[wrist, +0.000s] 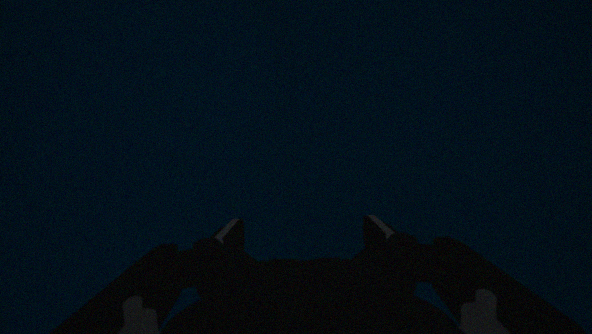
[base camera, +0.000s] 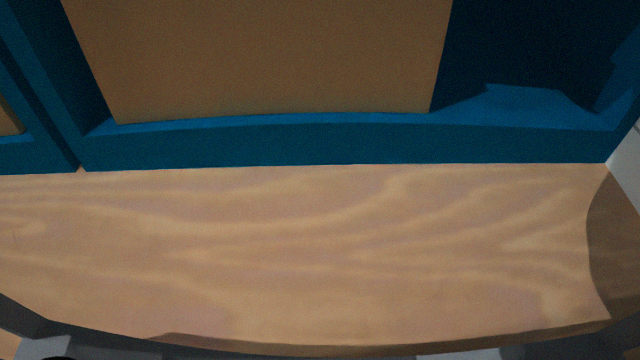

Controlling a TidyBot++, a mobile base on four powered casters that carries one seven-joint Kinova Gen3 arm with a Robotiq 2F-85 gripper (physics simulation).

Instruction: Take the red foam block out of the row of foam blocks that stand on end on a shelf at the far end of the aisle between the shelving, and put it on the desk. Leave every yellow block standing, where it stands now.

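Frame: origin at the arm's base, x ahead, y left, z up, level; centimetres.
Seen in the pictures: gripper, fingertip midpoint: (wrist: 303,230).
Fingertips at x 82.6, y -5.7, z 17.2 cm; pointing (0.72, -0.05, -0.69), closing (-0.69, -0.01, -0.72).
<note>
A point is followed by its place in that frame.
My gripper (wrist: 303,230) @[x 82.6, y -5.7, z 17.2 cm] is open in the wrist view, its two fingertips wide apart with no block between them. Behind and around it is a very dark blue surface. The red foam block, the yellow blocks and the desk do not show in the base camera view or the wrist view. The gripper does not show in the base camera view.
In the base camera view a blue shelf unit (base camera: 320,145) @[x 43.5, y 0.6, z -35.9 cm] stands close in front, with a brown box (base camera: 270,60) @[x 45.2, y 6.3, z -23.9 cm] on its low board. A second blue unit (base camera: 37,155) @[x 41.3, y 47.8, z -35.1 cm] adjoins at the left. Wood-grained floor (base camera: 300,240) @[x 31.3, y 2.7, z -39.7 cm] lies before them; a pale surface shows at the right edge.
</note>
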